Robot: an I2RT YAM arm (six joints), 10 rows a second.
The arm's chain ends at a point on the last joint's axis. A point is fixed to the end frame.
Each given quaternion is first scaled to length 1.
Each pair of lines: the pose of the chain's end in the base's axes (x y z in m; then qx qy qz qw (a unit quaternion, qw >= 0)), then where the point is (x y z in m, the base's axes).
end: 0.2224, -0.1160, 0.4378, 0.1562, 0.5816, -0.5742, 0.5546
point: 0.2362 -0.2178 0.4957
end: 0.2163, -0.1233, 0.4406, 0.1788, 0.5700, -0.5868, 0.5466
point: 0.2232 -0.2257 0.4988
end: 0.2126, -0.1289, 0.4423, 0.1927, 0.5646, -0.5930, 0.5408
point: 0.2155 -0.2316 0.5001
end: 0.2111, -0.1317, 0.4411, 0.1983, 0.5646, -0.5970, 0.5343
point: 0.2123 -0.2347 0.4985
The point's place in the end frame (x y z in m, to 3 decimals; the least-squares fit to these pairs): -0.006 -0.047 0.108
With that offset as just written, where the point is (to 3 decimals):
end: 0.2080, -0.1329, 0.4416, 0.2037, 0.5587, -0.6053, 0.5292
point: 0.207 -0.235 0.500
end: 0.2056, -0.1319, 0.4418, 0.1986, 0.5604, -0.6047, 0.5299
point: 0.205 -0.234 0.500
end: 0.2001, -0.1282, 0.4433, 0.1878, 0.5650, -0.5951, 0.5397
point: 0.204 -0.231 0.502
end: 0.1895, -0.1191, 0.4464, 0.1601, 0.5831, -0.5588, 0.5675
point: 0.205 -0.222 0.503
